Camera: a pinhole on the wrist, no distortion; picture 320 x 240 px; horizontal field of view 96.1 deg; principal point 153.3 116.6 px. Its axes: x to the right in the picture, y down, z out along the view. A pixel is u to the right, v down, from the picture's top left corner.
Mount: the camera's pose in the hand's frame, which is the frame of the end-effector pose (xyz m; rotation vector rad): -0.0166 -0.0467 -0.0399 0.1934 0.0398 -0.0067
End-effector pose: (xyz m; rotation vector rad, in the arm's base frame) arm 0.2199 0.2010 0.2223 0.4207 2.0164 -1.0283
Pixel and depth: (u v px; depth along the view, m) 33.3 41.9 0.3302
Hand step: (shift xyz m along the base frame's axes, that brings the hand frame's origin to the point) 0.1406 -0.3581 0.2769
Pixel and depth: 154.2 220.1 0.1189
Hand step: 0.0630 -0.0639 -0.0305
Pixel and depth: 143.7 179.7 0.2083
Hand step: 0.1090 -0.1406 -0.0458
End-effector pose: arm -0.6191 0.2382 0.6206 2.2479 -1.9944 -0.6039
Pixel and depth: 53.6 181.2 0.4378
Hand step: -0.2308 0.3695 -0.3125
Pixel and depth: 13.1 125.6 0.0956
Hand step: 0.0273 0.1232 -0.0471
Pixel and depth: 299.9 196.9 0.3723
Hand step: -0.1685 -0.3100 -0.3859
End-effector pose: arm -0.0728 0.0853 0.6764 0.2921 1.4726 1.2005
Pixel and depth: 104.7 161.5 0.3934
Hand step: 0.3596 0.0882 0.1450
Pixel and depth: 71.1 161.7 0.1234
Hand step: 0.1169 -0.0294 0.0395
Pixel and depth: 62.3 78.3 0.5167
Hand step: 0.6061 -0.1388 0.0536
